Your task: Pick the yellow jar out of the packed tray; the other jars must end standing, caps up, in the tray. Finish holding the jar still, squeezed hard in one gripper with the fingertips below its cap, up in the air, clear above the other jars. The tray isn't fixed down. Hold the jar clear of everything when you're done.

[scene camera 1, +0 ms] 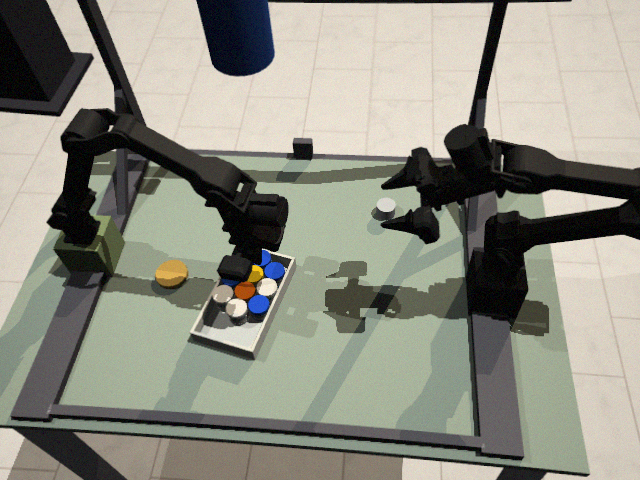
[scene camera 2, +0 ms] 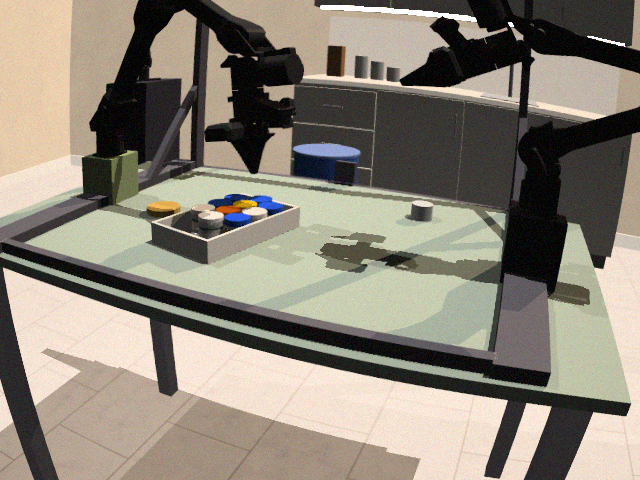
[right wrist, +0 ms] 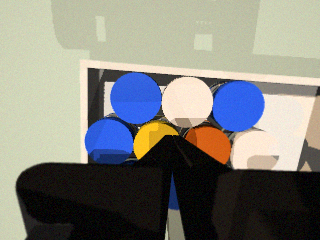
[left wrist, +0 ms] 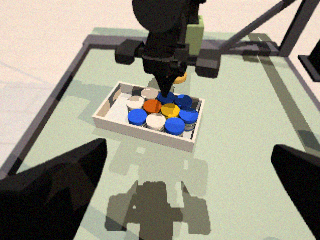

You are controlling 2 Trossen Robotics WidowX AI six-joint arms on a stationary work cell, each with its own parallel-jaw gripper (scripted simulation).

Labels:
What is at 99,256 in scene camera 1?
A green block.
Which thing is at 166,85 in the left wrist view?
My right gripper.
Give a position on a yellow jar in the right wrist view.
150,132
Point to an orange jar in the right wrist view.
206,136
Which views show my right gripper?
Scene camera 1, scene camera 2, the right wrist view and the left wrist view: all of them.

